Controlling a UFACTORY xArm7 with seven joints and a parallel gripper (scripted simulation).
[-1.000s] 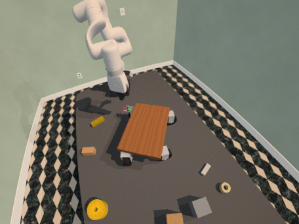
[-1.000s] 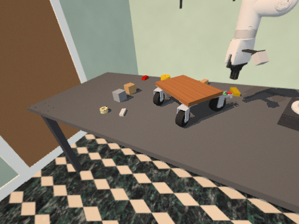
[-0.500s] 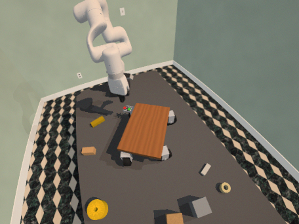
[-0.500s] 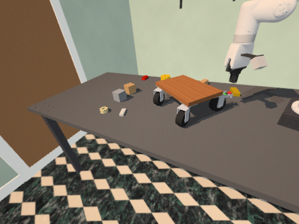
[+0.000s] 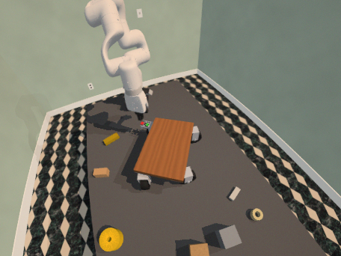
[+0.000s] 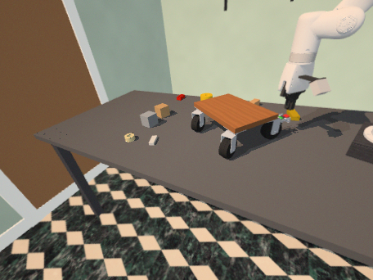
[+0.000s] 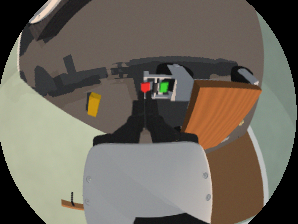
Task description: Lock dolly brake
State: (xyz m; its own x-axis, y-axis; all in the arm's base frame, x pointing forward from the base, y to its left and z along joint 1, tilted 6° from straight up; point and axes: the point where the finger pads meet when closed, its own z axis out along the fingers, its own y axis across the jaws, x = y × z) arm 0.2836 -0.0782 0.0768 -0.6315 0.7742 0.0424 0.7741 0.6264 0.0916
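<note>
The brake pedal is 10 mm ahead of my hand, 10 mm to the left of it and 60 mm below it. The rest, counted from my hand: white block: 540 mm ahead, 190 mm to the left, 130 mm below; then tan cube: 620 mm ahead, 80 mm to the right, 110 mm below; then yellow block: 60 mm behind, 190 mm to the right, 130 mm below.
</note>
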